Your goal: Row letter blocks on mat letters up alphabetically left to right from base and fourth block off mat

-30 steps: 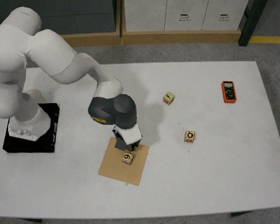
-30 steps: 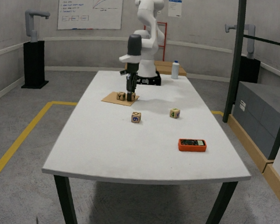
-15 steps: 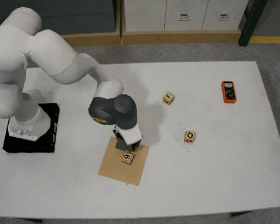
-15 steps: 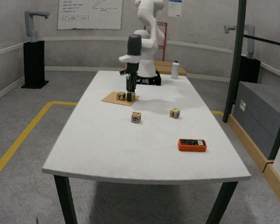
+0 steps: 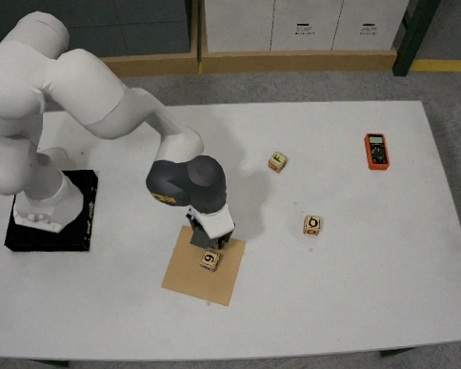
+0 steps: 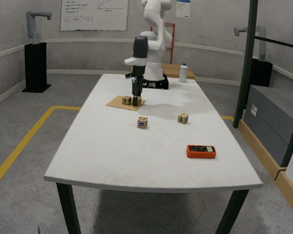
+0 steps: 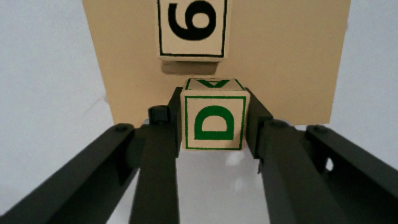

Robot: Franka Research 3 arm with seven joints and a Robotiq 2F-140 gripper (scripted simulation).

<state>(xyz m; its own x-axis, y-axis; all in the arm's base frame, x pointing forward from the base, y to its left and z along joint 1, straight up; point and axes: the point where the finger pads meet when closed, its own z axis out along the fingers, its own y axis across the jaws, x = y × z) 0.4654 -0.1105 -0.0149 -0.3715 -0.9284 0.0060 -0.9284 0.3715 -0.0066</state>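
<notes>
The block lies 10 mm below my hand. From my hand the other things lie so: tan mat: 30 mm behind, 60 mm to the right, 40 mm below; orange multimeter: 550 mm ahead, 300 mm to the left, 20 mm below; white bottle: 650 mm behind, 380 mm to the left, 40 mm above.
</notes>
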